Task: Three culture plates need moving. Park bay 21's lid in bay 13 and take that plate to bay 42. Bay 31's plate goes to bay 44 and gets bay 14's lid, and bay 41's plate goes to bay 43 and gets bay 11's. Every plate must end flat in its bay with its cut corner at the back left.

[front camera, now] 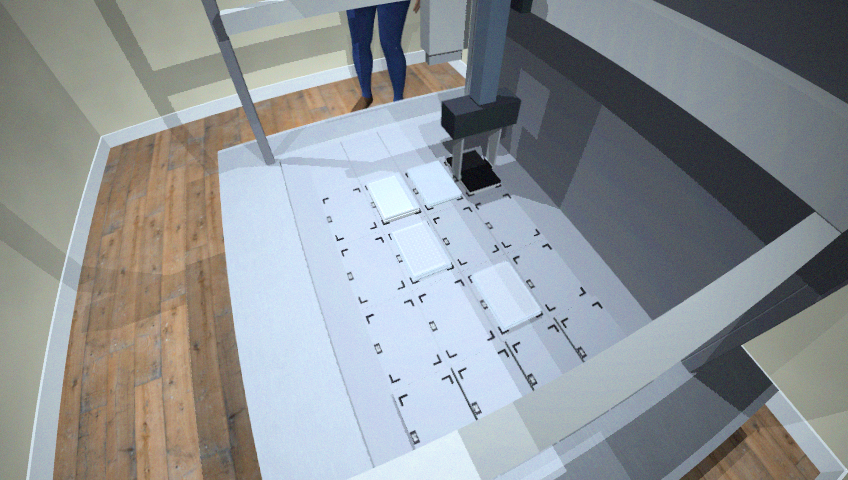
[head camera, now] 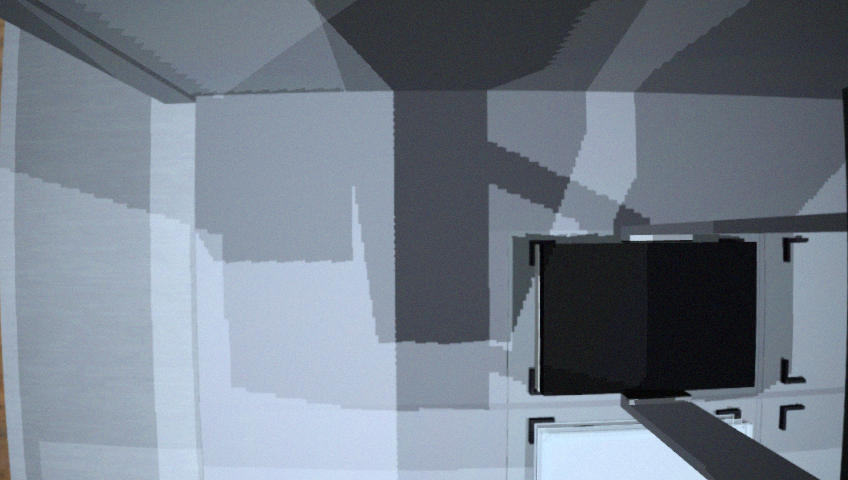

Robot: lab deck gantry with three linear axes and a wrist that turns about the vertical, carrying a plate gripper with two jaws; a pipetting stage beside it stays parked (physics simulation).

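Places are measured from the robot's base along level axes (x back, y right, z up), in metres.
Pixels of known places: gripper, fingertip midpoint: [front camera: 473, 169] [head camera: 651, 316]; robot's base, origin of the base link: [front camera: 324, 200].
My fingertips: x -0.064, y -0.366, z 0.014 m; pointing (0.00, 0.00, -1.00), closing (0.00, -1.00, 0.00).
Observation:
Ahead of a thing's pixels: the offset from my fingertips to its top centre.
My gripper [front camera: 475, 171] [head camera: 656, 316] is open. Its two jaws stand at the long sides of the black plate {dx +0.000, dy +0.000, dz +0.002 m} [front camera: 480, 179] [head camera: 702, 315], very close to its edges. This plate lies flat in the far bay of the back row, bay 41. A white plate {dx +0.000, dy +0.108, dz +0.002 m} [front camera: 433, 182] [head camera: 595, 455] lies flat in the neighbouring bay, 31. Another white plate {dx +0.000, dy +0.216, dz +0.002 m} [front camera: 392, 196], thicker-looking, lies beside it in bay 21. A ribbed-looking white piece {dx -0.164, dy +0.216, dz +0.000 m} [front camera: 421, 249] lies in the second row of bays. A flat pale piece {dx -0.328, dy +0.109, dz +0.000 m} [front camera: 505, 294] lies nearer the front camera. Cut corners are too small to make out.
The dark back panel [front camera: 642, 190] rises behind the back row. The parked pipetting stage [front camera: 443, 26] hangs left of the gripper column in the front view. A gantry post [front camera: 246, 101] stands at the far left of the deck, and a pale beam [front camera: 672, 333] crosses the near side.

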